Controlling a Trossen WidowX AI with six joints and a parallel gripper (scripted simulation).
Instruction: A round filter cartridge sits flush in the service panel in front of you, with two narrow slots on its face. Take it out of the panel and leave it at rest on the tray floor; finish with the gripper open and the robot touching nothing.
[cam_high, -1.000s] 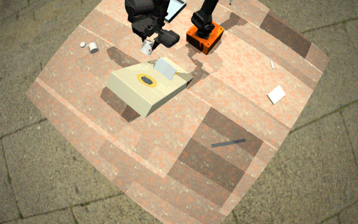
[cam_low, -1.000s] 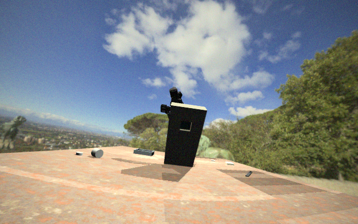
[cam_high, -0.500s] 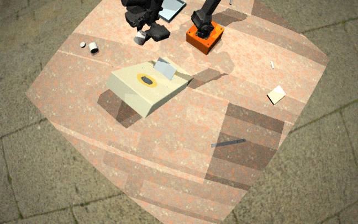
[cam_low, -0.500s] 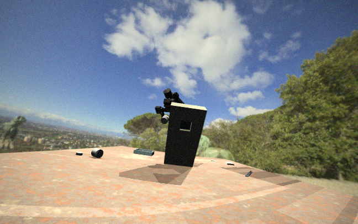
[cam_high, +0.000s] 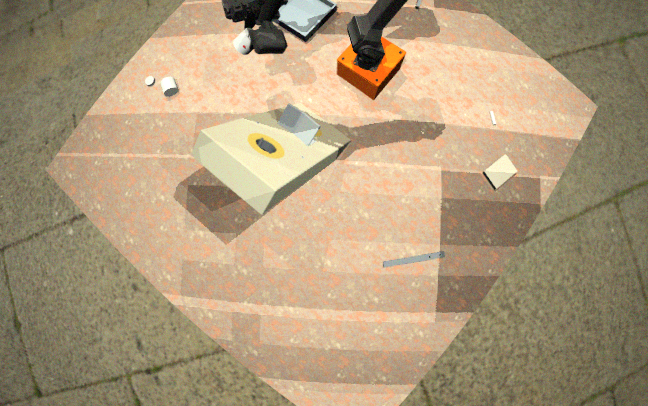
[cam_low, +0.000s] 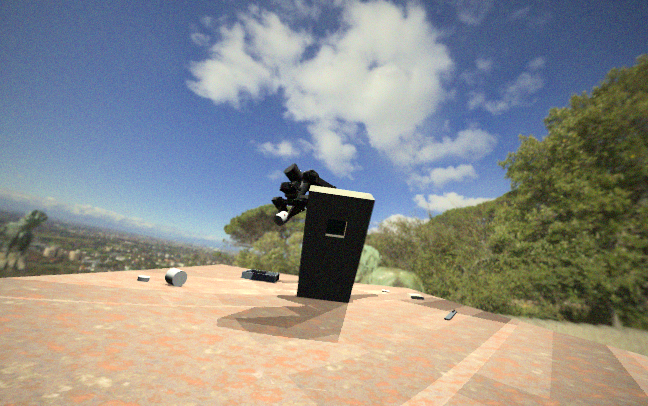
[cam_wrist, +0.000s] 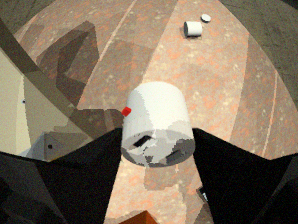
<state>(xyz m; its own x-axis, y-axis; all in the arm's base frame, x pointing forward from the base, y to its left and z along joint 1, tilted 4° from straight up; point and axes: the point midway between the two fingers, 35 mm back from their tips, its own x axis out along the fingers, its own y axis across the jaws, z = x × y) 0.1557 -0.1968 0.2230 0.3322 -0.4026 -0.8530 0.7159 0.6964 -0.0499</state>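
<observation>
My gripper tip is now 28 cm past the blue-grey tray, 26 cm above it and 4 cm to the left of it. Round my gripper tip: white stick: 62 cm to the left, 26 cm below, 23 cm behind; round filter cartridge: right at my gripper tip; cream service panel: 16 cm to the left, 16 cm ahead, 9 cm below.
</observation>
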